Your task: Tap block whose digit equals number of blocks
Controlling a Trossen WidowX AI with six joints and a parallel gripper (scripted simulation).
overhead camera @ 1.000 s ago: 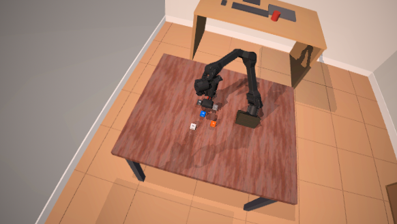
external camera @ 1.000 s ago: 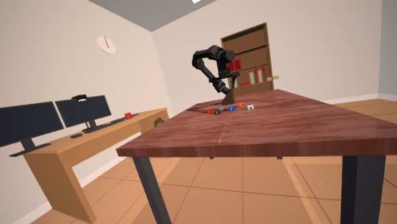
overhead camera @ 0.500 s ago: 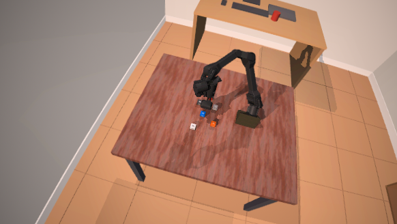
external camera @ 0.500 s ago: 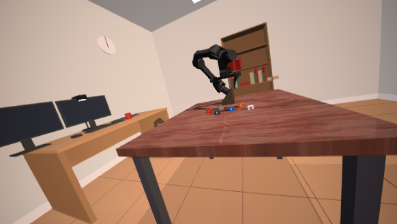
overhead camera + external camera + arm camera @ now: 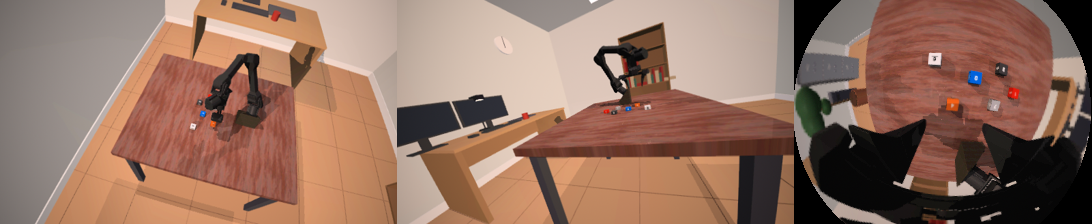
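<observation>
Right now my gripper tip is 110 mm short of the white block, 70 mm to the right of it and 120 mm above it. Also, from my gripper tip: orange block: 120 mm below; then grey block: 30 mm ahead, 130 mm to the right, 120 mm below; then blue block: 90 mm ahead, 50 mm to the right, 120 mm below.
</observation>
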